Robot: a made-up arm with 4 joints. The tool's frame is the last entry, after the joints.
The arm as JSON. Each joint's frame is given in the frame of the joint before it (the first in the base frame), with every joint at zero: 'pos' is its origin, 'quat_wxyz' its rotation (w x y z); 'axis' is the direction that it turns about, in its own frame. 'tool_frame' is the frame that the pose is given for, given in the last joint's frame.
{
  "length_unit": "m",
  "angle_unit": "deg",
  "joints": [
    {
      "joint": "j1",
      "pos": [
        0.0,
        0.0,
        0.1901
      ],
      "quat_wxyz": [
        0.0,
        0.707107,
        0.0,
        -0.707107
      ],
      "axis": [
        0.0,
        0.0,
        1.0
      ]
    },
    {
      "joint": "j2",
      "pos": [
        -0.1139,
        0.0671,
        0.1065
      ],
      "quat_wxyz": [
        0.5,
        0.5,
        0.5,
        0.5
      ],
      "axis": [
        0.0,
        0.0,
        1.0
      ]
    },
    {
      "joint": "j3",
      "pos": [
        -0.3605,
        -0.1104,
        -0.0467
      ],
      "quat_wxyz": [
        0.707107,
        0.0,
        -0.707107,
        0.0
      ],
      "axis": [
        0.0,
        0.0,
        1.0
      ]
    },
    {
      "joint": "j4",
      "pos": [
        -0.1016,
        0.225,
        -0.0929
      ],
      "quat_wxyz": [
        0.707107,
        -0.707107,
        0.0,
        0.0
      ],
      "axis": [
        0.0,
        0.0,
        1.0
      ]
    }
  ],
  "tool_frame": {
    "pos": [
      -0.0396,
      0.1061,
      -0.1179
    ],
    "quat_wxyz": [
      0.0,
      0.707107,
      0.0,
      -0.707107
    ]
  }
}
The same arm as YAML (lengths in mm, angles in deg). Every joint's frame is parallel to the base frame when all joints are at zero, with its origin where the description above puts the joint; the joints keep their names.
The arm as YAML. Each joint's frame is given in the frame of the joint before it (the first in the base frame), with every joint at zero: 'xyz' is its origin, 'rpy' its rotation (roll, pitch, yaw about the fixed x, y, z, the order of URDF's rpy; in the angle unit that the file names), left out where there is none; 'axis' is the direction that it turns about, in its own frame. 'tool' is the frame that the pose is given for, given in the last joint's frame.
units:
  length: mm
  angle: deg
joints:
  - name: j1
    type: revolute
    origin:
      xyz: [0.0, 0.0, 190.1]
    axis: "-x"
  - name: j2
    type: revolute
    origin:
      xyz: [-106.5, -67.1, 113.9]
    axis: "-z"
  - name: j3
    type: revolute
    origin:
      xyz: [110.4, 360.5, 46.7]
    axis: "+y"
  - name: j4
    type: revolute
    origin:
      xyz: [-225.0, -92.9, 101.6]
    axis: "-x"
tool:
  origin:
    xyz: [117.9, -106.1, 39.6]

